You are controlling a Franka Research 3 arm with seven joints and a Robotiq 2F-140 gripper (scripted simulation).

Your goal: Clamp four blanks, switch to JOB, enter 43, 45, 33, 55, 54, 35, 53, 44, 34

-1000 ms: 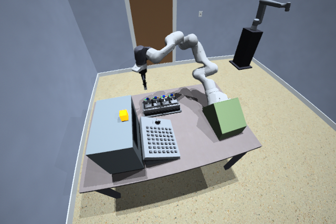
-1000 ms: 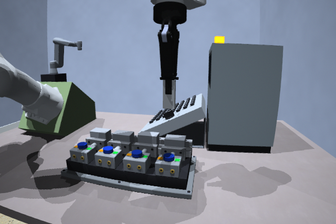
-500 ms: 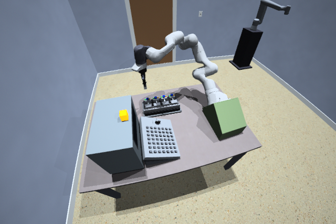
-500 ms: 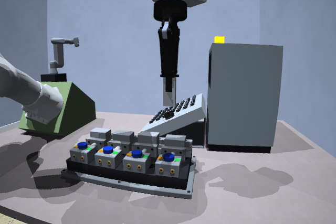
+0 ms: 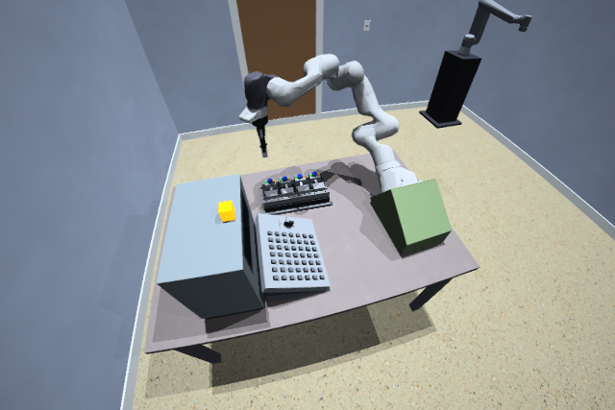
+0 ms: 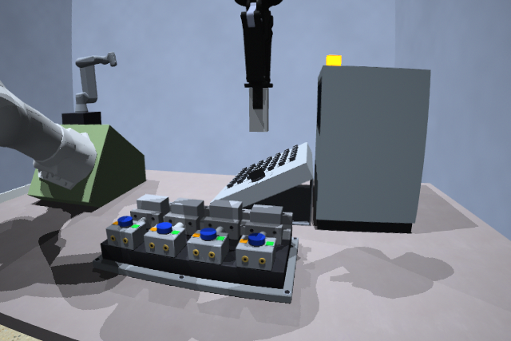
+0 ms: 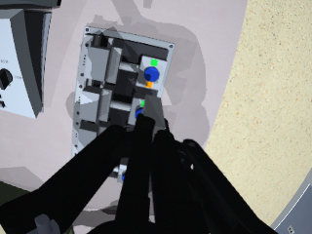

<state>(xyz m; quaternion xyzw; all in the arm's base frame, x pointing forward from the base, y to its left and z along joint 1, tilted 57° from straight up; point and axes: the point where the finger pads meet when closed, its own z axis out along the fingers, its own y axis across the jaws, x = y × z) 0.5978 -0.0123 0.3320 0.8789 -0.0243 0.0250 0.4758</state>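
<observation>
The selector knob is 4 cm behind my hand, 32 cm to the left of it and 18 cm below it. From my hand the other things lie so: keypad (1 cm behind, 43 cm to the left, 23 cm below); then key (7 cm behind, 45 cm to the left, 21 cm below).
</observation>
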